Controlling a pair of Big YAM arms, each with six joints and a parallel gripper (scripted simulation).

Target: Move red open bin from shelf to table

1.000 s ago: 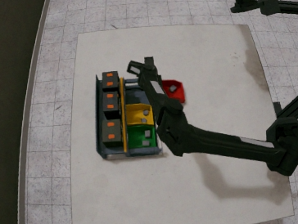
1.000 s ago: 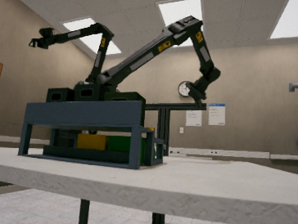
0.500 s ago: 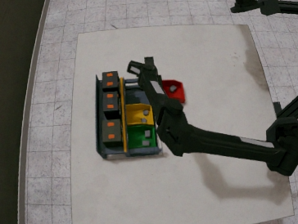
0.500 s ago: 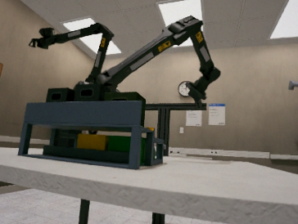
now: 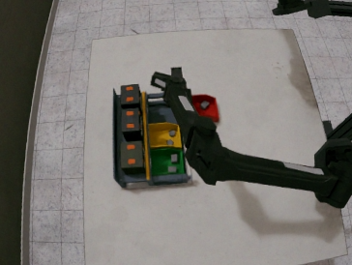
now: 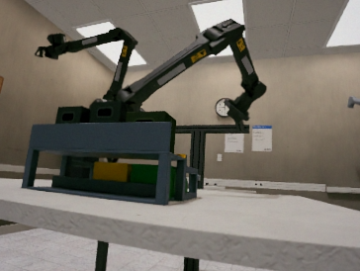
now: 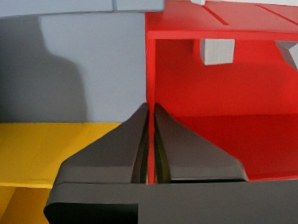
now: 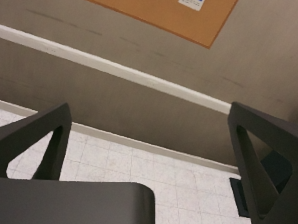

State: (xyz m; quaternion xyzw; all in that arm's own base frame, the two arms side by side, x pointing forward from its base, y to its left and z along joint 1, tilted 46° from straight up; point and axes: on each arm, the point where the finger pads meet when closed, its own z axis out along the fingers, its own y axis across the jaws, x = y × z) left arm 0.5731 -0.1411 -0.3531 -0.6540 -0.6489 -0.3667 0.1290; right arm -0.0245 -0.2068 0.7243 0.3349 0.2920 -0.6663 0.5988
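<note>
Now: the red bin 8 cm behind my left hand and 3 cm below it. The rest, counted from my left hand: green bin: 23 cm to the left, 8 cm ahead, 4 cm below; then yellow bin: 12 cm to the left, 9 cm ahead, 4 cm below.
</note>
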